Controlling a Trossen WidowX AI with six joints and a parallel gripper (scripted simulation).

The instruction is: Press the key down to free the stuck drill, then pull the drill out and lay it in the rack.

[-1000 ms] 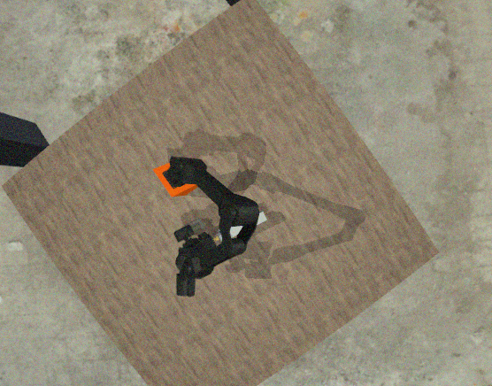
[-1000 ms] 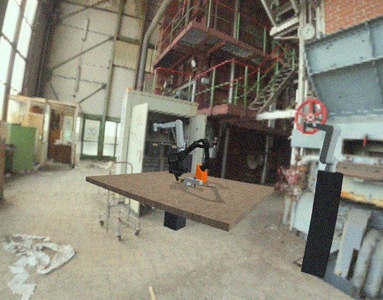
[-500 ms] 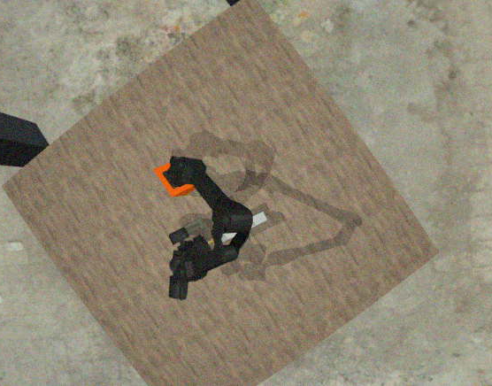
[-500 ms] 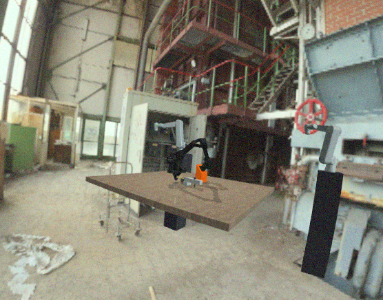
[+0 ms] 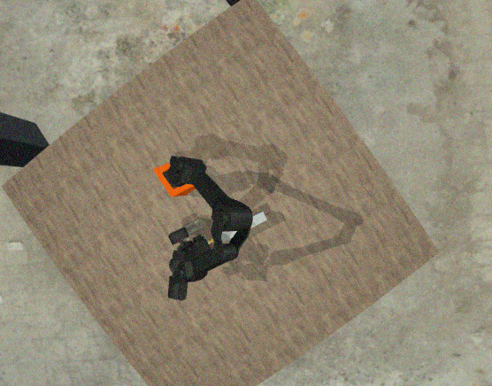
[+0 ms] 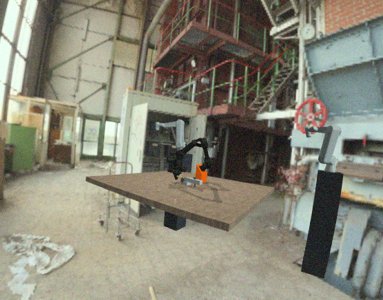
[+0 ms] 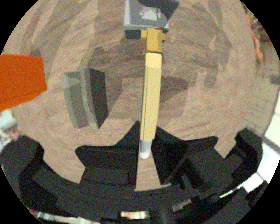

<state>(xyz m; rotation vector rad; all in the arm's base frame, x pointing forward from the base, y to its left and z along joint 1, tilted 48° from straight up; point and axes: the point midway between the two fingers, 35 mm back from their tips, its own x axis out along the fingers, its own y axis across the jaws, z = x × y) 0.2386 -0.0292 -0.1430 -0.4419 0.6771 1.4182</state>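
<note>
Right now my gripper tip is 1 cm short of the yellow drill, 4 cm to the right of it and 3 cm below it. From my gripper tip the other things lie so: grey slab: 7 cm behind, 5 cm to the left; then dark key: 4 cm ahead, 22 cm to the left, 3 cm above.
</note>
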